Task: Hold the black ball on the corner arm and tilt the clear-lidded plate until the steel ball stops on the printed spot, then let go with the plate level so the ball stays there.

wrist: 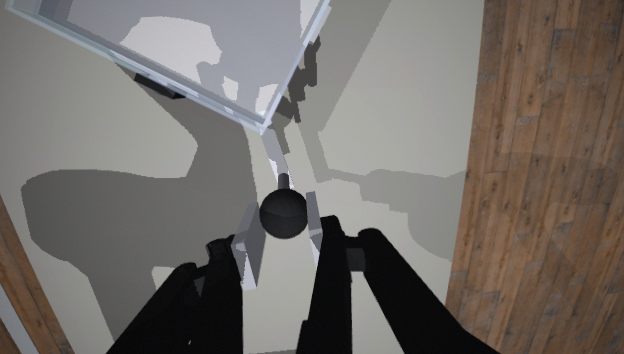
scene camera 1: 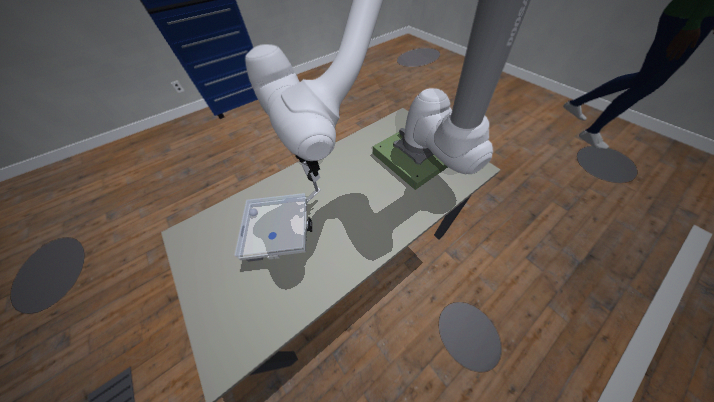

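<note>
The clear-lidded plate (scene camera 1: 290, 242) (wrist: 260, 55) is a square tray with clear walls over the table. The steel ball (scene camera 1: 253, 212) is inside it, near the back-left corner in the scene view; it does not show in the wrist view. The printed blue spot (scene camera 1: 272, 235) lies nearer the front of the plate, apart from the ball. The corner arm (wrist: 274, 150) runs from one plate corner to the black ball (wrist: 284, 214). My gripper (scene camera 1: 317, 190) (wrist: 285, 214) is shut on the black ball, one pad on each side. Any slight tilt of the plate is hard to tell.
The plate is over a pale table (scene camera 1: 210, 280). The arm's base stands on a green block (scene camera 1: 417, 178) at the table's far right part. A blue drawer cabinet (scene camera 1: 210, 50) stands by the wall, and a person (scene camera 1: 645, 65) is at the far right.
</note>
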